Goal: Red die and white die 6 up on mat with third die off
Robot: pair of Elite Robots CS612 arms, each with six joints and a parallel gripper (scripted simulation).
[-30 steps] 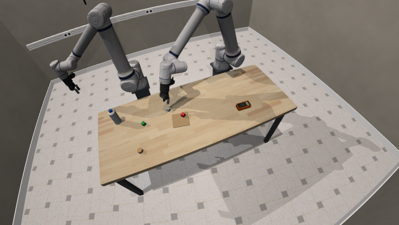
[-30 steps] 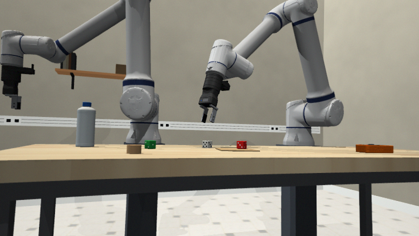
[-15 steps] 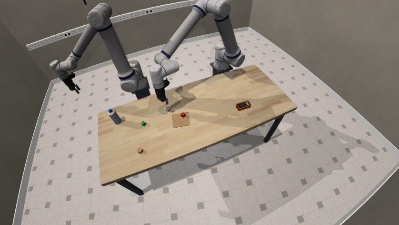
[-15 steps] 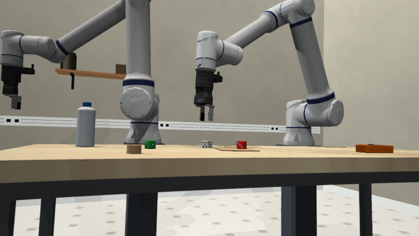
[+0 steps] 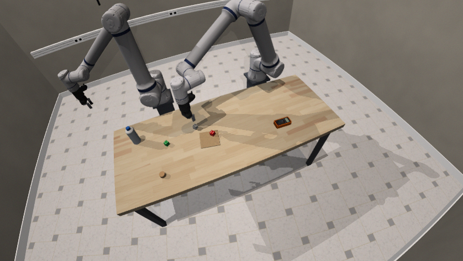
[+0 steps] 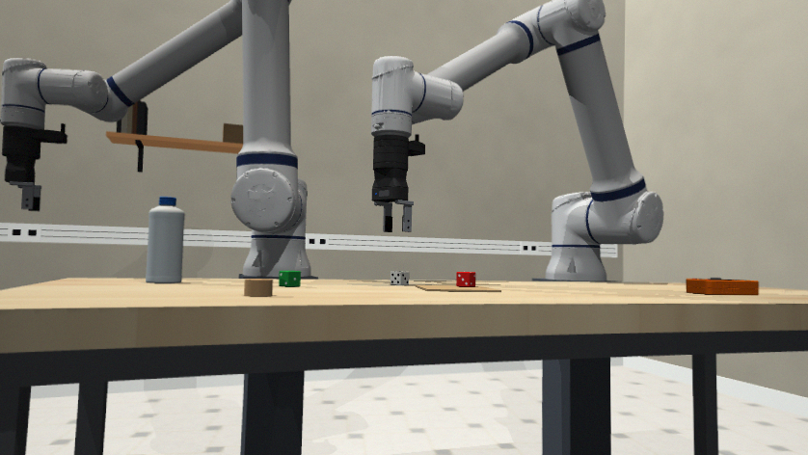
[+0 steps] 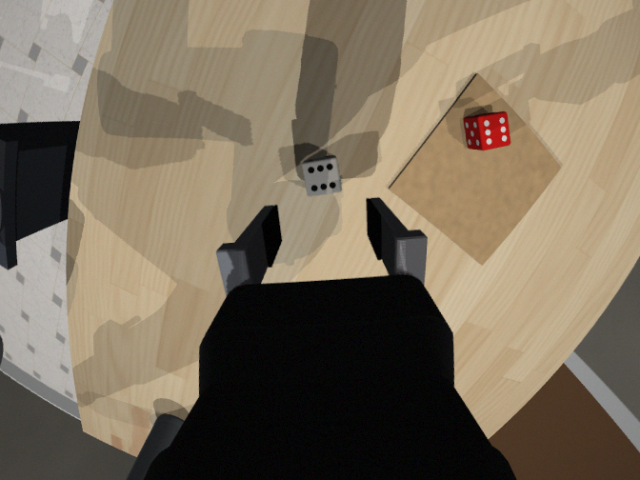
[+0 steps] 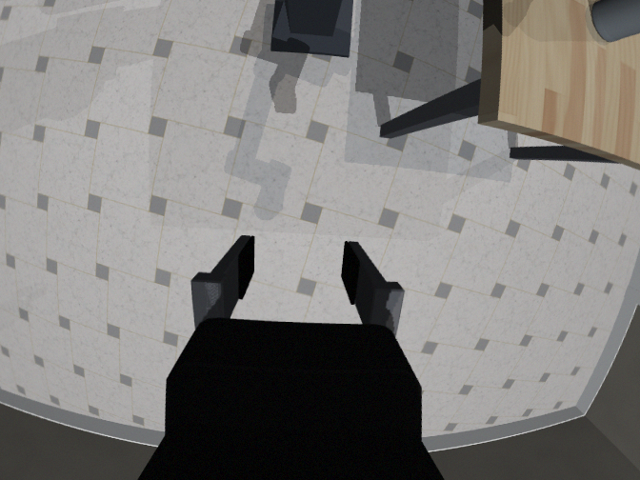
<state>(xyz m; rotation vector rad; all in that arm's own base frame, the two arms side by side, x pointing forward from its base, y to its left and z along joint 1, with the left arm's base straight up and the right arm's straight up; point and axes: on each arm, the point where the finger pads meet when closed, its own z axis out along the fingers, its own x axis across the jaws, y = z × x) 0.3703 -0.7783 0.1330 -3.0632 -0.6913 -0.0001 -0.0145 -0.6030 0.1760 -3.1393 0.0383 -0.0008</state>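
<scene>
Right now my left hand is 10 mm past the white die, 10 mm to the right of it and 120 mm above it. Also, from my left hand: red die 100 mm ahead, 120 mm to the left, 110 mm below; brown mat 130 mm ahead, 90 mm to the left, 130 mm below; green die 80 mm ahead, 230 mm to the right, 120 mm below.
</scene>
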